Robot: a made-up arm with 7 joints. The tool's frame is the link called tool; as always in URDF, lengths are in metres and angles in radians. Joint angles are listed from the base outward.
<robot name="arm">
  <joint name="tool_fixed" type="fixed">
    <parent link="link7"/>
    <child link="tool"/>
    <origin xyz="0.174 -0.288 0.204" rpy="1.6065 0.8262 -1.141"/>
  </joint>
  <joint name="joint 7" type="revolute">
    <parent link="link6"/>
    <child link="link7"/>
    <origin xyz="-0.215 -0.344 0.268" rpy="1.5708 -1.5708 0"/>
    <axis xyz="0 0 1"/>
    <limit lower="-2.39" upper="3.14"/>
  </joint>
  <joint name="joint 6" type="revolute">
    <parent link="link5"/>
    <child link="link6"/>
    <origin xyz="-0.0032 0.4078 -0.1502" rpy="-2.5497 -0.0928 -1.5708"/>
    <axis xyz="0 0 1"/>
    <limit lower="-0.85" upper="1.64"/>
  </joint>
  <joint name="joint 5" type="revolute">
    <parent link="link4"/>
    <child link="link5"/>
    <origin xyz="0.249 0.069 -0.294" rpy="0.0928 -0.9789 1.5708"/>
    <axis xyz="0 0 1"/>
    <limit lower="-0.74" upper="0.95"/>
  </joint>
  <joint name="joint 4" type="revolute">
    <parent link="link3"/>
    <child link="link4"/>
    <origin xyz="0.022 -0.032 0.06" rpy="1.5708 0 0"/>
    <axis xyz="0 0 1"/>
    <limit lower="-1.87" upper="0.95"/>
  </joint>
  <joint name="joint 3" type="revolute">
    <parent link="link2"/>
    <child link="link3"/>
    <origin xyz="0.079 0.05 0.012" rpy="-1.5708 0 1.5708"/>
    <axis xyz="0 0 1"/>
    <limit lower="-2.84" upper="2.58"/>
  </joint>
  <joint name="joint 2" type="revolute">
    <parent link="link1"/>
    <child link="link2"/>
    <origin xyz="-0.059 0.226 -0.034" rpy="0 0 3.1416"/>
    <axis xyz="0 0 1"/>
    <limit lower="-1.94" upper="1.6"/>
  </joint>
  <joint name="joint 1" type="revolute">
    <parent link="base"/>
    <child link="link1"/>
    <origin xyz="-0.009 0.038 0.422" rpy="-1.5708 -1.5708 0"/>
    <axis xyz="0 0 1"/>
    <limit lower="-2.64" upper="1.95"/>
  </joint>
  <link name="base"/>
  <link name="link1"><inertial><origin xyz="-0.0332 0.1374 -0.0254"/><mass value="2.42"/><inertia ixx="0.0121" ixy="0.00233" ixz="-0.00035" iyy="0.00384" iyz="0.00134" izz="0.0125"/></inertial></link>
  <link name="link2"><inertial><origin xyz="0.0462 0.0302 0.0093"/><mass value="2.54"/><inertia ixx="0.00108" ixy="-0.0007" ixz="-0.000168" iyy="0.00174" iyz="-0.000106" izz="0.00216"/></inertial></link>
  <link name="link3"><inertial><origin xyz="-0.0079 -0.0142 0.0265"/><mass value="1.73"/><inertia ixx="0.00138" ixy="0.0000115" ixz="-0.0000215" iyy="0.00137" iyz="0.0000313" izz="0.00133"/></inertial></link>
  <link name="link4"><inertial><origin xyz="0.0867 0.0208 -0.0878"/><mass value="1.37"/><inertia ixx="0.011" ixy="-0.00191" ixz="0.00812" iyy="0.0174" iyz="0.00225" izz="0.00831"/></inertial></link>
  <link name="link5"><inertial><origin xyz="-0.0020 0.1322 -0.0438"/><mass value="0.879"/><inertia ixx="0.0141" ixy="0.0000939" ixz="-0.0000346" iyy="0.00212" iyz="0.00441" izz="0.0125"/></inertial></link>
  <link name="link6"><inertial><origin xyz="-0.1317 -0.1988 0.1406"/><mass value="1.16"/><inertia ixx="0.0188" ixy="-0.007" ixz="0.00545" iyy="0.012" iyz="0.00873" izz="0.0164"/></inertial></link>
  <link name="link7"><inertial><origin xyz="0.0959 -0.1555 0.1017"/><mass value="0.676"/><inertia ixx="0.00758" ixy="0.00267" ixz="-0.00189" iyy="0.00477" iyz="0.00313" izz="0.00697"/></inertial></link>
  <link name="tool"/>
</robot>
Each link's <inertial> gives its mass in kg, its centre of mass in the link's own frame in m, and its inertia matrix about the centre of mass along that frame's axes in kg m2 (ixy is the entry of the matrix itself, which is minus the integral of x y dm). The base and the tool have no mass. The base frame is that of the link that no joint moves.
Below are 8 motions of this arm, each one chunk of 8 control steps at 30 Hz.
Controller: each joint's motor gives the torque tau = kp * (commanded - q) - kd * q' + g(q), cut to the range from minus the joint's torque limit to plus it. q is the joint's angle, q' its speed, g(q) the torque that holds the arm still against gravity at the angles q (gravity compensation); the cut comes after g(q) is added. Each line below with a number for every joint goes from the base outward.
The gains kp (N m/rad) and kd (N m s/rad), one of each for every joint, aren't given. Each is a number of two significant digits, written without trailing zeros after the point. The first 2 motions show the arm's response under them.
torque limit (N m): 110 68 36 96 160 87 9.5
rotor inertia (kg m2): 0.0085 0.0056 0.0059 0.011 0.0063 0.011 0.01
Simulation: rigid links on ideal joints. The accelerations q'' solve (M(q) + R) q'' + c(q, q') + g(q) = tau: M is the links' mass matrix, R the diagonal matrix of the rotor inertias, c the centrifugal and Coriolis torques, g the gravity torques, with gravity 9.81 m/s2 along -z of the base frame. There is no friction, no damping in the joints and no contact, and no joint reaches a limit. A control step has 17 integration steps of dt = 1/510 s. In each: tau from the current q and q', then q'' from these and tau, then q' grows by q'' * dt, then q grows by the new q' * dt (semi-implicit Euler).
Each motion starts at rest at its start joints. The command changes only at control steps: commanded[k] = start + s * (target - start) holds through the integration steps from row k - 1 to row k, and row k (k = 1, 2, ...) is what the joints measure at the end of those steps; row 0 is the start. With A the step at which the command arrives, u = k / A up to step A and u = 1 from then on. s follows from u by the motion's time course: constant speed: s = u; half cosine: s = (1 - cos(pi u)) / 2; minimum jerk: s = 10 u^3 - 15 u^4 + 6 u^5; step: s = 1 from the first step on.
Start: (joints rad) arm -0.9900 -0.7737 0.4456 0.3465 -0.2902 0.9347 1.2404
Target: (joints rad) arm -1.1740 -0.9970 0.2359 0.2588 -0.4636 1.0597 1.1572
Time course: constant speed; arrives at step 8
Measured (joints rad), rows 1 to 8:
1: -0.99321 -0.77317 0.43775 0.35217 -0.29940 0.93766 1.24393
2: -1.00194 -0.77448 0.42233 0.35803 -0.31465 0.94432 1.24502
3: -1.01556 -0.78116 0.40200 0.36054 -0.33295 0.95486 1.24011
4: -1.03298 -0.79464 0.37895 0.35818 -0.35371 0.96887 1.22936
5: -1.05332 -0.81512 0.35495 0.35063 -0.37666 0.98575 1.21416
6: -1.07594 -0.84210 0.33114 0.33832 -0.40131 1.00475 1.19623
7: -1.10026 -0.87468 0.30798 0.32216 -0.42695 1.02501 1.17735
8: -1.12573 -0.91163 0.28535 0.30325 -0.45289 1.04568 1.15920
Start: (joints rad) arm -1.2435 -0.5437 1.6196 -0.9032 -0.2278 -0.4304 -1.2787
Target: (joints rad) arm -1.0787 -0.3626 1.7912 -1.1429 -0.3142 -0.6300 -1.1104
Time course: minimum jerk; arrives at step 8
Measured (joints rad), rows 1 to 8:
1: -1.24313 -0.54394 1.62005 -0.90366 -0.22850 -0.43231 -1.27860
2: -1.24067 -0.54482 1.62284 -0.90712 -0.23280 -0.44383 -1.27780
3: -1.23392 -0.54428 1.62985 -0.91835 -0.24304 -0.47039 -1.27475
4: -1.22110 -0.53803 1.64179 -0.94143 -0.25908 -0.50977 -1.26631
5: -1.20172 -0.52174 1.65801 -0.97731 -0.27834 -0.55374 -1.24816
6: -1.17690 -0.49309 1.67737 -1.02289 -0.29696 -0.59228 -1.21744
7: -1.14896 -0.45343 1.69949 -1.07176 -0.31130 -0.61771 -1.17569
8: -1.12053 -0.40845 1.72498 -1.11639 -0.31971 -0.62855 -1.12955
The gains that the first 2 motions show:
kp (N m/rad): 250 110 54 160 440 180 16
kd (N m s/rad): 16 5.8 4.8 8.4 13 6 0.76
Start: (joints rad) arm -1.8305 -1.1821 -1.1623 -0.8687 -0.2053 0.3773 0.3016
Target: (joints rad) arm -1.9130 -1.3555 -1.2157 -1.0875 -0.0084 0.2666 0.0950
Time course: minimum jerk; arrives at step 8
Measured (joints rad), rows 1 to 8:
1: -1.83052 -1.18195 -1.16266 -0.87061 -0.20373 0.37656 0.30104
2: -1.83080 -1.18203 -1.16521 -0.88177 -0.19405 0.37179 0.29637
3: -1.83234 -1.18610 -1.17269 -0.90634 -0.17063 0.35934 0.28027
4: -1.83702 -1.19867 -1.18634 -0.94162 -0.13353 0.33826 0.24807
5: -1.84636 -1.22185 -1.20397 -0.98001 -0.08892 0.31122 0.20285
6: -1.86030 -1.25473 -1.22016 -1.01307 -0.04637 0.28363 0.15515
7: -1.87715 -1.29373 -1.22883 -1.03533 -0.01463 0.26172 0.11793
8: -1.89457 -1.33282 -1.22705 -1.04745 0.00246 0.24980 0.09955

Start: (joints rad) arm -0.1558 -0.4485 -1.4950 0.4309 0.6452 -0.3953 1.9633
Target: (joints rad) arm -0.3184 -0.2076 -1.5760 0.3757 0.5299 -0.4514 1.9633
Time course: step
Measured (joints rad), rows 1 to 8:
1: -0.20326 -0.41183 -1.52527 0.44378 0.58958 -0.44886 1.99766
2: -0.26796 -0.35011 -1.55121 0.43567 0.55726 -0.45776 2.04004
3: -0.30795 -0.29763 -1.56888 0.42158 0.53900 -0.44745 2.04421
4: -0.32431 -0.25730 -1.57531 0.40463 0.52979 -0.44152 2.01835
5: -0.32590 -0.22576 -1.57413 0.38656 0.52588 -0.44358 1.98203
6: -0.32066 -0.20019 -1.57091 0.36971 0.52417 -0.44840 1.94982
7: -0.31387 -0.17960 -1.56905 0.35596 0.52287 -0.45162 1.92757
8: -0.30829 -0.16432 -1.56912 0.34623 0.52156 -0.45226 1.91484

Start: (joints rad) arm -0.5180 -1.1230 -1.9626 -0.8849 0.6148 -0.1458 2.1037
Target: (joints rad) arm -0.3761 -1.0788 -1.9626 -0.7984 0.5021 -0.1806 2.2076
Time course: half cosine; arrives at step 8
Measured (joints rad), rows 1 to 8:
1: -0.51697 -1.12469 -1.96327 -0.88370 0.61247 -0.14729 2.10461
2: -0.51297 -1.12967 -1.96592 -0.87911 0.60496 -0.15178 2.10929
3: -0.50457 -1.13685 -1.97121 -0.86981 0.59219 -0.15887 2.12102
4: -0.49127 -1.14374 -1.97857 -0.85590 0.57558 -0.16754 2.14102
5: -0.47355 -1.14762 -1.98631 -0.83883 0.55732 -0.17651 2.16743
6: -0.45286 -1.14627 -1.99210 -0.82106 0.53983 -0.18425 2.19578
7: -0.43140 -1.13851 -1.99372 -0.80559 0.52537 -0.18925 2.22028
8: -0.41183 -1.12432 -1.98966 -0.79524 0.51574 -0.19026 2.23548

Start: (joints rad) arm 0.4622 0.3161 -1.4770 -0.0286 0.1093 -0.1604 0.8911
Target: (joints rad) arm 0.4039 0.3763 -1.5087 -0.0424 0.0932 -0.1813 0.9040
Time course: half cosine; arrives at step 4
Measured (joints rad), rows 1 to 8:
1: 0.46010 0.31807 -1.47742 -0.02827 0.10834 -0.16202 0.89045
2: 0.45216 0.32618 -1.47917 -0.02788 0.10532 -0.16730 0.89023
3: 0.43824 0.34156 -1.48301 -0.02881 0.10085 -0.17498 0.89403
4: 0.42353 0.35916 -1.48866 -0.03203 0.09669 -0.18102 0.90289
5: 0.41312 0.37251 -1.49498 -0.03669 0.09381 -0.18321 0.91189
6: 0.40757 0.37959 -1.50068 -0.04120 0.09197 -0.18273 0.91517
7: 0.40513 0.38186 -1.50495 -0.04478 0.09098 -0.18127 0.91203
8: 0.40420 0.38137 -1.50766 -0.04718 0.09065 -0.17990 0.90554

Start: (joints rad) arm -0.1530 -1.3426 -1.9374 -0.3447 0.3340 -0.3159 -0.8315
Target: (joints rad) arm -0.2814 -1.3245 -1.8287 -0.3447 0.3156 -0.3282 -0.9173
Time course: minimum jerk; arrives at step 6
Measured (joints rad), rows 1 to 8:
1: -0.15392 -1.34197 -1.93702 -0.34492 0.33380 -0.31656 -0.83230
2: -0.15975 -1.33837 -1.93454 -0.34613 0.33248 -0.31995 -0.83738
3: -0.17470 -1.33077 -1.92780 -0.34867 0.32894 -0.32564 -0.85029
4: -0.19884 -1.32159 -1.91565 -0.35173 0.32322 -0.33000 -0.87031
5: -0.22700 -1.31516 -1.89877 -0.35362 0.31693 -0.32974 -0.89146
6: -0.25194 -1.31440 -1.87942 -0.35308 0.31242 -0.32543 -0.90645
7: -0.26988 -1.31820 -1.86003 -0.35039 0.31085 -0.32160 -0.91307
8: -0.28081 -1.32395 -1.84281 -0.34656 0.31181 -0.32115 -0.91453

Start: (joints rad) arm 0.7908 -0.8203 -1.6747 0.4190 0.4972 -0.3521 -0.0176
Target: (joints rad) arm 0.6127 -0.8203 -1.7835 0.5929 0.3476 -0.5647 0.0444
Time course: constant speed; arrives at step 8
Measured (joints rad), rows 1 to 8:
1: 0.78667 -0.81803 -1.68122 0.42558 0.48413 -0.36829 -0.02091
2: 0.77576 -0.81126 -1.69005 0.43749 0.46627 -0.39160 -0.01757
3: 0.75997 -0.80365 -1.69974 0.45296 0.44689 -0.41707 -0.00729
4: 0.74104 -0.79805 -1.70974 0.47068 0.42731 -0.44318 0.00622
5: 0.72007 -0.79555 -1.71993 0.49015 0.40805 -0.46958 0.01963
6: 0.69775 -0.79607 -1.73044 0.51127 0.38931 -0.49625 0.03121
7: 0.67454 -0.79895 -1.74145 0.53394 0.37108 -0.52316 0.04064
8: 0.65080 -0.80339 -1.75316 0.55788 0.35323 -0.55027 0.04839

